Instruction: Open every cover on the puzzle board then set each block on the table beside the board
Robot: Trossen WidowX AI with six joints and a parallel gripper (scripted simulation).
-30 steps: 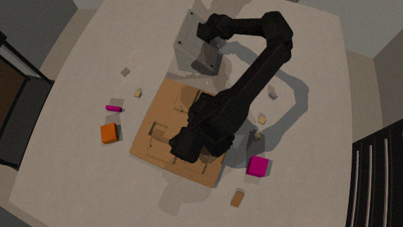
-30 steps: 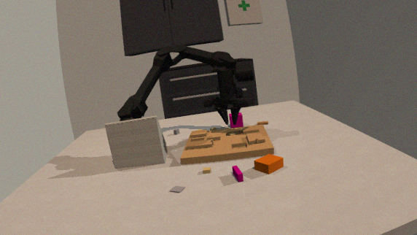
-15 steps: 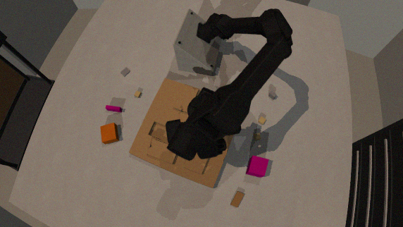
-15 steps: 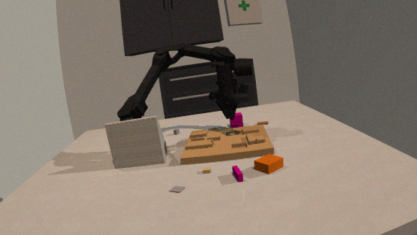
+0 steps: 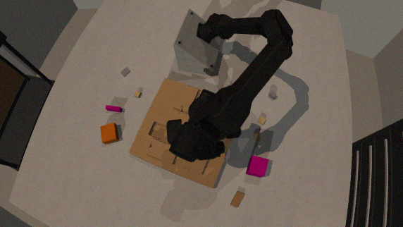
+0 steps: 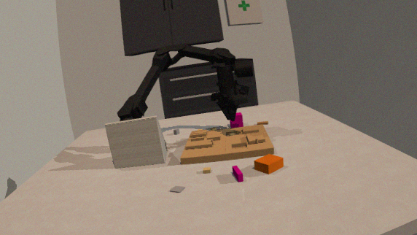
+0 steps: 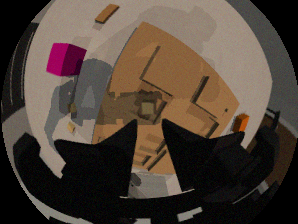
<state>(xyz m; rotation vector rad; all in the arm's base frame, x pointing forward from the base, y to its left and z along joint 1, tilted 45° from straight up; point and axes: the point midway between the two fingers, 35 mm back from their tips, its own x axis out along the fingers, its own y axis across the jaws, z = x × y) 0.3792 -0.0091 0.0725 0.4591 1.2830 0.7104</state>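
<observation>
The tan puzzle board lies 50 mm below my gripper tip, 40 mm to the right of it and 30 mm behind it. From my gripper tip the other things lie so: grey block: 220 mm to the left, 200 mm behind, 60 mm below; then magenta cube: 170 mm to the left, 70 mm ahead, 50 mm below; then brown tile: 170 mm ahead, 120 mm to the left, 70 mm below.
</observation>
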